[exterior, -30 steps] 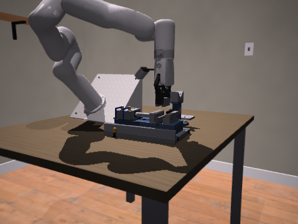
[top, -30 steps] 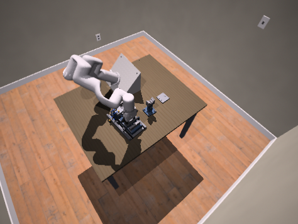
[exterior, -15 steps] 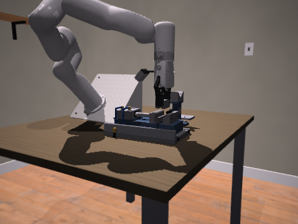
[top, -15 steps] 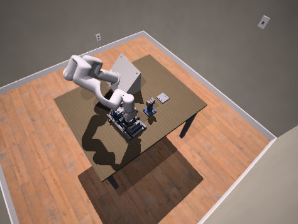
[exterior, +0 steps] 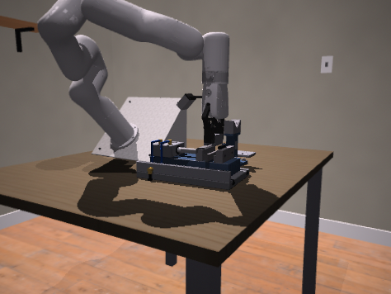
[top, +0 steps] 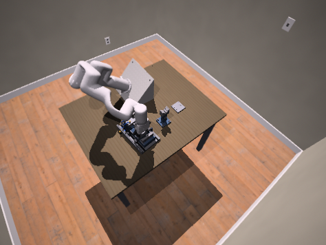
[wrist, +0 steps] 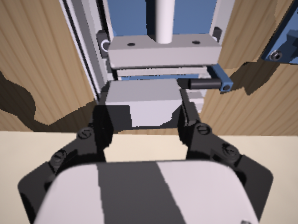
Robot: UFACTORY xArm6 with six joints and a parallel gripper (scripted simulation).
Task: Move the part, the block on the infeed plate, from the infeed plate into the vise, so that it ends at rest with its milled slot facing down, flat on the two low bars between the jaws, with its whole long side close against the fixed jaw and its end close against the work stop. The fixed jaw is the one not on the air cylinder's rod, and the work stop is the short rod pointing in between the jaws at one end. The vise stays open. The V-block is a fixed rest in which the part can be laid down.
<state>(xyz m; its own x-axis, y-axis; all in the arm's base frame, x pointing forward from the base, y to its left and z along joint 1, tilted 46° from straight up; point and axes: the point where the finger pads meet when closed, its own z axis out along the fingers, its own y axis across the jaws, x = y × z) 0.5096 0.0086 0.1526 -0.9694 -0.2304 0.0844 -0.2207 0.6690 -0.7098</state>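
The fixed jaw is 20 mm ahead of my hand, 30 mm to the left of it and 50 mm below it. Round my hand: part: 20 mm below; moving jaw: 40 mm behind, 10 mm to the left, 50 mm below; work stop: 20 mm behind, 60 mm to the left, 40 mm below.
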